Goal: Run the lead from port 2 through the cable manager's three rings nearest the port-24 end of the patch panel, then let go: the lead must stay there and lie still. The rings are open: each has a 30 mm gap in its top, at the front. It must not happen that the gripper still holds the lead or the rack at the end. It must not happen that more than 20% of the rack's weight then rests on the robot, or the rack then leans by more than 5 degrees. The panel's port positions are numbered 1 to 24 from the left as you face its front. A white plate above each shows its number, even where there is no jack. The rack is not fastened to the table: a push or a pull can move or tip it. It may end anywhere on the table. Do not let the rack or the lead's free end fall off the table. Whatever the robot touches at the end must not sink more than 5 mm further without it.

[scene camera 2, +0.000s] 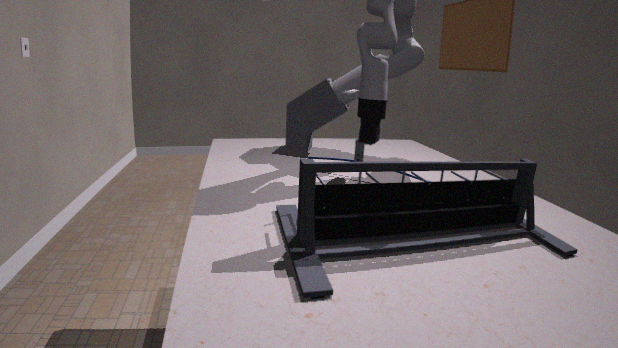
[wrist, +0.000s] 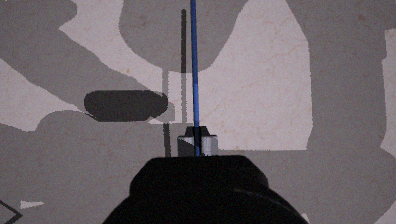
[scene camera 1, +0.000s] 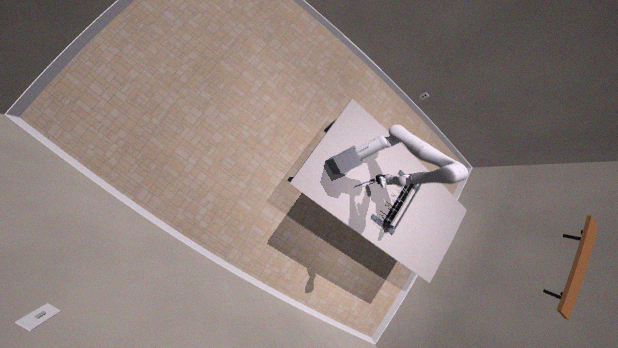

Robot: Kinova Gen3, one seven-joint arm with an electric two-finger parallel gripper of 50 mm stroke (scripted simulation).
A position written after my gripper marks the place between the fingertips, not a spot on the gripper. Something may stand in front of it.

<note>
In view: my gripper [scene camera 2: 358, 162] and a dark rack [scene camera 2: 344, 213].
My gripper shows as well in the wrist view [wrist: 196, 136]. The wrist view does not show the dark rack: it is out of frame.
</note>
